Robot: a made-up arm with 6 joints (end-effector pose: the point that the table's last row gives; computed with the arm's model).
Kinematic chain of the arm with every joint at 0, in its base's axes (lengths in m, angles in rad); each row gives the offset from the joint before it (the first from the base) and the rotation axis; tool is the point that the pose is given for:
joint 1: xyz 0 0 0.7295 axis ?
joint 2: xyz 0.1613 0 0 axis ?
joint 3: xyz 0 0 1.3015 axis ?
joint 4: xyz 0 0 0.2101 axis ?
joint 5: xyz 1.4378 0 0 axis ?
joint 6: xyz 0.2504 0 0 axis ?
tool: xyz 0 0 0
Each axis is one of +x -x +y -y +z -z.
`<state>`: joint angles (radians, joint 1 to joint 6).
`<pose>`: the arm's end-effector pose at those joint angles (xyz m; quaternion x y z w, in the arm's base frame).
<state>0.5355 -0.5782 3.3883 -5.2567 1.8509 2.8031</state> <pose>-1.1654 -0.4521 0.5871 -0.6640 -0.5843 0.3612 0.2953</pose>
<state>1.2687 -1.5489 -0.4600 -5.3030 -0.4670 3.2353</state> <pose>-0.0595 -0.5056 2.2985 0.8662 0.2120 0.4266 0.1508</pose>
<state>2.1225 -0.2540 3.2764 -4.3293 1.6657 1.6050</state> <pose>0.5526 -1.3390 1.3450 -0.2417 0.1364 -0.9277 0.2498</pose>
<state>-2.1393 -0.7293 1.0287 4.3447 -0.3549 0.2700</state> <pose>0.7438 1.0134 3.2984 -0.2370 -0.5218 -0.1055 0.8127</pose>
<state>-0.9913 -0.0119 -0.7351 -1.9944 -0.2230 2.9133</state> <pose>0.8970 -1.2784 1.0924 -0.2290 0.3906 -0.2154 0.8652</pose>
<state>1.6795 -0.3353 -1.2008 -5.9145 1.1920 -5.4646</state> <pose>-0.1973 1.0351 1.0701 -0.1600 -0.4915 0.6882 0.5091</pose>
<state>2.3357 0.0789 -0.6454 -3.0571 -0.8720 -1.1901</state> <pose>-1.2077 1.2349 1.2679 -0.2690 -0.8003 0.4740 0.2500</pose>
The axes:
joint 1: +z
joint 2: +y
joint 3: -y
joint 4: -x
joint 5: -y
joint 6: -x

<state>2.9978 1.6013 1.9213 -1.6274 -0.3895 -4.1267</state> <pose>-2.9620 0.3329 1.4195 -0.1903 0.2969 -0.9328 0.0736</pose>
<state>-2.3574 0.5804 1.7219 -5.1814 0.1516 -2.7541</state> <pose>-0.9460 -0.9914 3.4448 -0.0957 -0.6658 -0.3645 0.6440</pose>
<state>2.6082 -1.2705 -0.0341 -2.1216 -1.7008 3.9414</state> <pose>0.7035 -0.6611 2.5536 0.6891 -0.6778 -0.1611 0.1991</pose>
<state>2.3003 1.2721 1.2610 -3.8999 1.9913 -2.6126</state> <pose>-1.9442 1.9388 1.1418 0.5889 -0.3347 -0.6954 0.2402</pose>
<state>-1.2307 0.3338 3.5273 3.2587 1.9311 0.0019</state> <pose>-0.2797 0.7084 1.9117 0.6393 -0.4919 0.5088 0.3007</pose>
